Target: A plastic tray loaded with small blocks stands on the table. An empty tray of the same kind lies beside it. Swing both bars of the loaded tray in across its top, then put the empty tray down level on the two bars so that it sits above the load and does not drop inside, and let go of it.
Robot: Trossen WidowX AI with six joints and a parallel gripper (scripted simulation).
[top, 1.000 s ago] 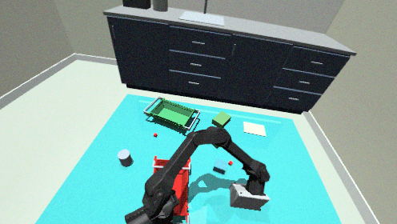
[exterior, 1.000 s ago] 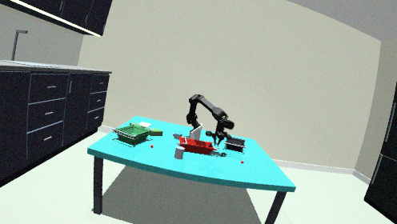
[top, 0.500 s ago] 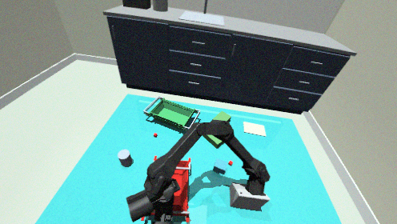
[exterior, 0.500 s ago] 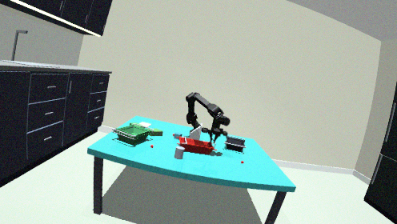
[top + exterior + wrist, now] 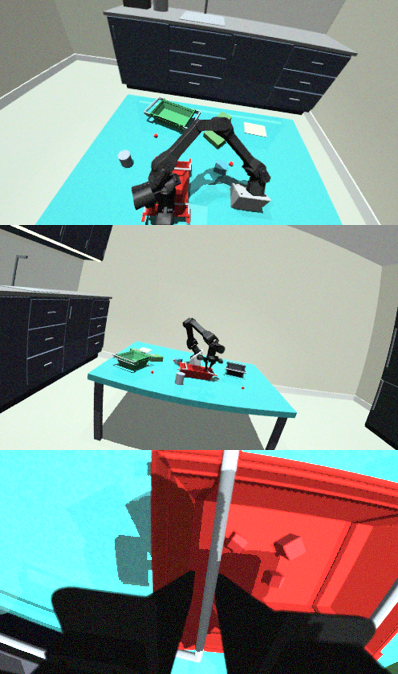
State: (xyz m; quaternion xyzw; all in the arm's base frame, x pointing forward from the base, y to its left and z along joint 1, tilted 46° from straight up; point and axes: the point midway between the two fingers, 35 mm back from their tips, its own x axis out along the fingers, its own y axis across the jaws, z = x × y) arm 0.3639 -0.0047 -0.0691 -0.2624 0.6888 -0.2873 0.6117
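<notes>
My gripper tip is 29 cm to the right of the black tray, 26 cm past it and 1 cm above it. Also, from my gripper tip: light blue block: 25 cm behind, 20 cm to the right, 3 cm below; then white flat plate: 53 cm behind, 51 cm to the right, 5 cm below.
</notes>
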